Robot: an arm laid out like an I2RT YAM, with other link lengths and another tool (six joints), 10 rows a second.
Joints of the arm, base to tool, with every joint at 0 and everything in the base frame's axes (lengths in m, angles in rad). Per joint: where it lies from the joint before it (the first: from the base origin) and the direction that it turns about. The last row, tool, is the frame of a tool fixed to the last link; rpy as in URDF.
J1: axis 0 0 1 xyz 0 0 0.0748
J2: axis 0 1 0 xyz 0.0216 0.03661 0.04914
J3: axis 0 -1 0 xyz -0.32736 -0.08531 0
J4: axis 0 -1 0 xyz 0.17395 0.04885 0.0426
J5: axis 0 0 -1 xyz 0.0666 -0.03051 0.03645
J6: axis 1 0 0 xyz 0.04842 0 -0.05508
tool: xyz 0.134 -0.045 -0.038 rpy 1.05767 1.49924 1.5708
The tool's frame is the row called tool.
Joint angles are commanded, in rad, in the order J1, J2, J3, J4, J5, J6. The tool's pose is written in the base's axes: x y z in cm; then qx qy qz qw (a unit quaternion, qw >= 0). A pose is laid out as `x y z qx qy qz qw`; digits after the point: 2 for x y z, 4 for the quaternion.
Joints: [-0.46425, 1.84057, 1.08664, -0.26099, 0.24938, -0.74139]
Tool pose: 27.31 -28.49 14.85 -0.1038 0.9841 0.0027 0.1438
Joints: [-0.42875, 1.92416, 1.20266, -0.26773, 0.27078, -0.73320]
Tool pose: 31.11 -29.16 14.96 -0.1141 0.9818 -0.0091 0.1518
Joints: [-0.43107, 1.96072, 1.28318, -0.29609, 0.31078, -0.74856]
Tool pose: 32.23 -30.47 15.81 -0.1113 0.9826 -0.0304 0.1459
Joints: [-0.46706, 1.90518, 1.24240, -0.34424, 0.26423, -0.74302]
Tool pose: 29.66 -30.06 15.89 -0.1003 0.9846 -0.0055 0.1433
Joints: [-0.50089, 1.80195, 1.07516, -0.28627, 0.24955, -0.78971]
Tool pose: 25.63 -29.11 15.75 -0.1065 0.9854 -0.0046 0.1328
